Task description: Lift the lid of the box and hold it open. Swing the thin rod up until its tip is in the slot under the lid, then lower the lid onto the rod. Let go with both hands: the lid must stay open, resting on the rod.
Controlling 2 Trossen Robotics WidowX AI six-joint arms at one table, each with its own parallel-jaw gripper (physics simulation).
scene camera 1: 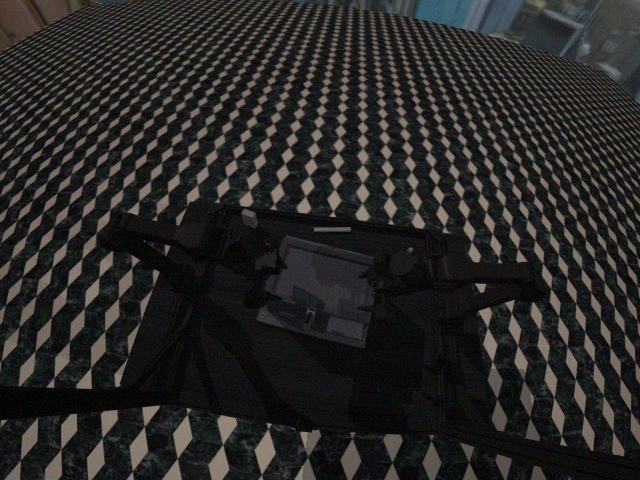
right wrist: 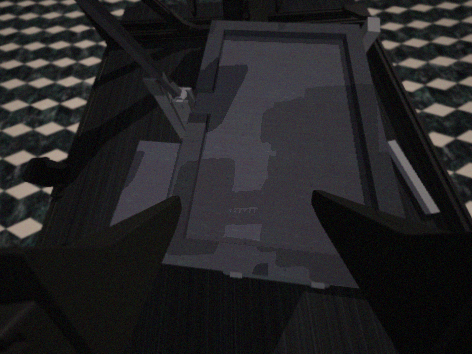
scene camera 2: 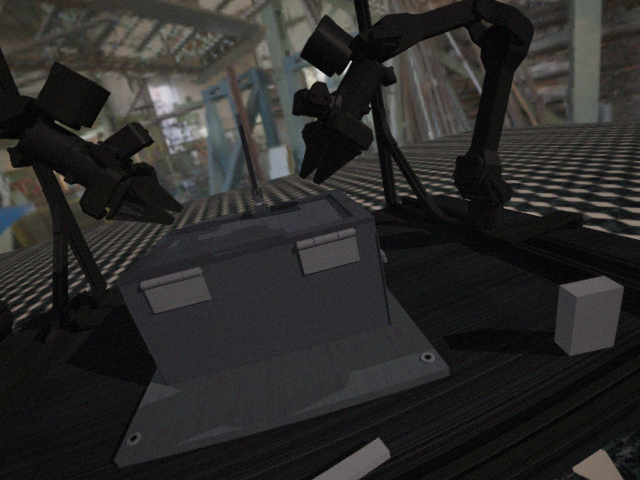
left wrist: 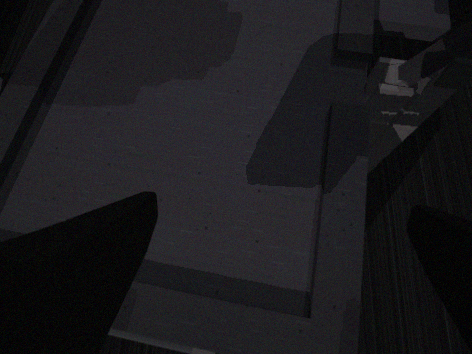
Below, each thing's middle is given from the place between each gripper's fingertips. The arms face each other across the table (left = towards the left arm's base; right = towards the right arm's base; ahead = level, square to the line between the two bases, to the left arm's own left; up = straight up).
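My right gripper: 2 cm short of the lid (scene camera 2: 231, 240), 5 cm above it, 10 cm to the right of it.
Lid from my left hand: 2 cm ahead, 11 cm to the right, 5 cm below.
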